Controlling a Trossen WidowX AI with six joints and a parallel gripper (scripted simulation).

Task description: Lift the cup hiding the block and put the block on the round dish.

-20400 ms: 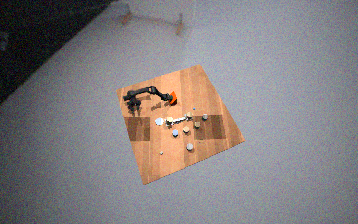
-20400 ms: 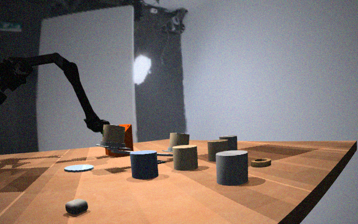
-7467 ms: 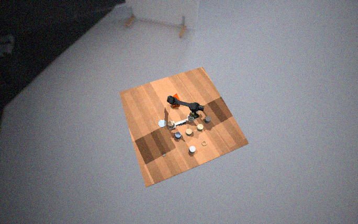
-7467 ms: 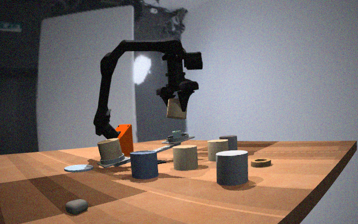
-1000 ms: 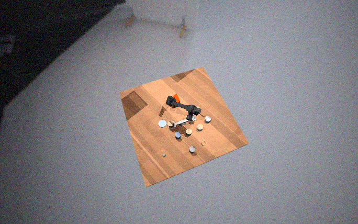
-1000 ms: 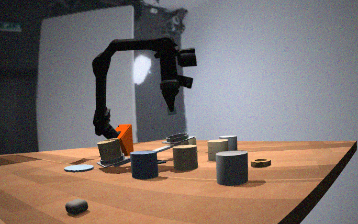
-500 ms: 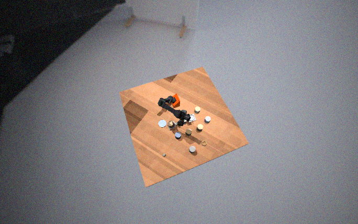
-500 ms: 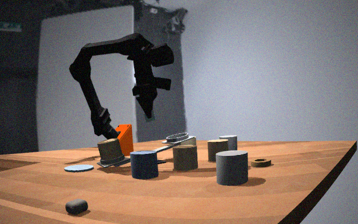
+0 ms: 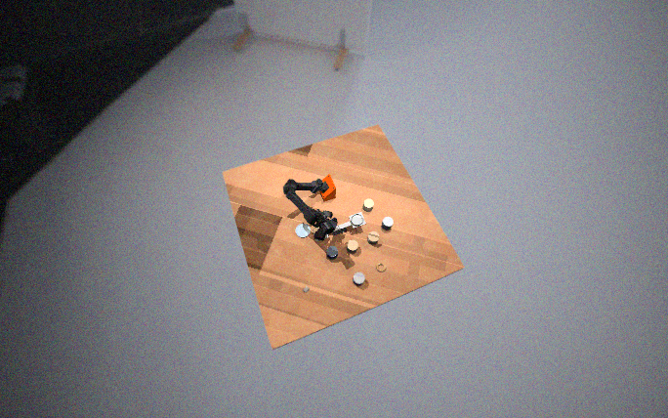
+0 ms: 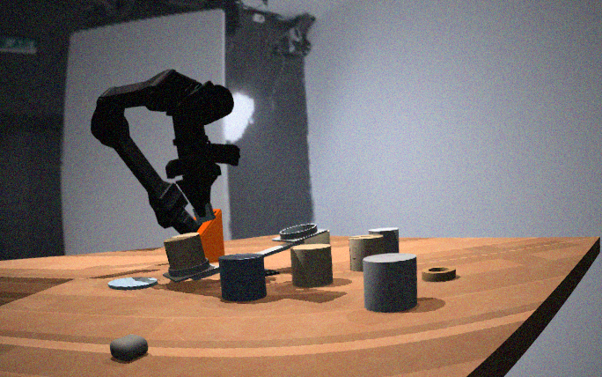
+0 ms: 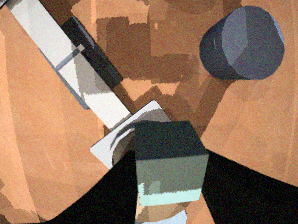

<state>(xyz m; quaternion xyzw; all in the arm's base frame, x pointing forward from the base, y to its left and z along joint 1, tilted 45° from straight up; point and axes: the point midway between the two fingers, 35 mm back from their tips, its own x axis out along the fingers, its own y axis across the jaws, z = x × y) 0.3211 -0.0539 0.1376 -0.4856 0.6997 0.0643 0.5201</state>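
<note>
My gripper tip is 110 mm past the round dish, 120 mm to the left of it and 120 mm above it. From my gripper tip the other things lie so: blue cup (110 mm ahead, 90 mm below); then grey pebble (260 mm ahead, 250 mm to the right, 120 mm below); then teal block (10 mm above).
</note>
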